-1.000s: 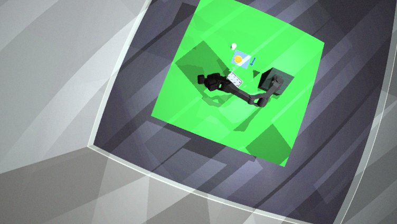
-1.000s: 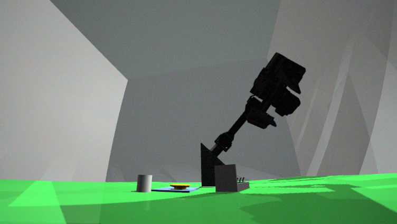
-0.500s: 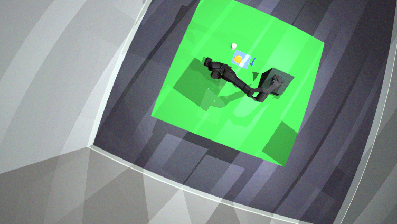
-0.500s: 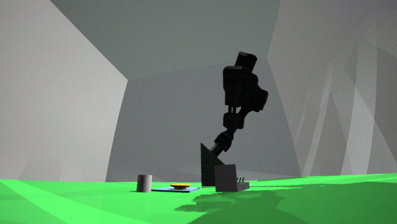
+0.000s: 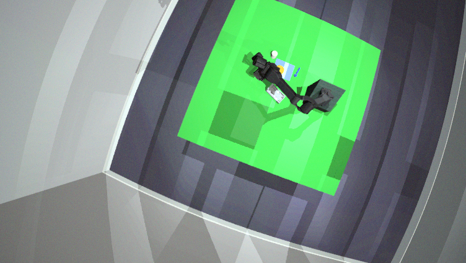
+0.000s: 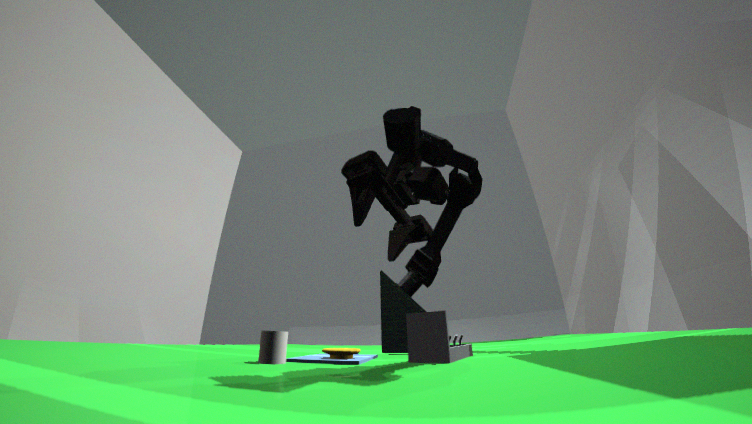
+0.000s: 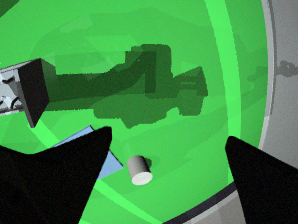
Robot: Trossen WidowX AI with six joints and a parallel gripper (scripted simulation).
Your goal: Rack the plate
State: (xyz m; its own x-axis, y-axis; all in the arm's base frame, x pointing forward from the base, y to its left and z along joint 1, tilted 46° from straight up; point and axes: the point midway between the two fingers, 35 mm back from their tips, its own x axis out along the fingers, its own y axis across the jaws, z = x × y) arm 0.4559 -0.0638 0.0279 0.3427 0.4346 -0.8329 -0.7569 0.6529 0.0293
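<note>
Right now my gripper tip is 15 cm past the yellow plate, 15 cm above it and 8 cm to the left of it. Round my gripper tip: light-blue mat 18 cm behind, 16 cm below, 10 cm to the right; then grey dish rack 17 cm behind, 14 cm below, 10 cm to the left; then cup 18 cm to the right, 14 cm below, 8 cm behind.
</note>
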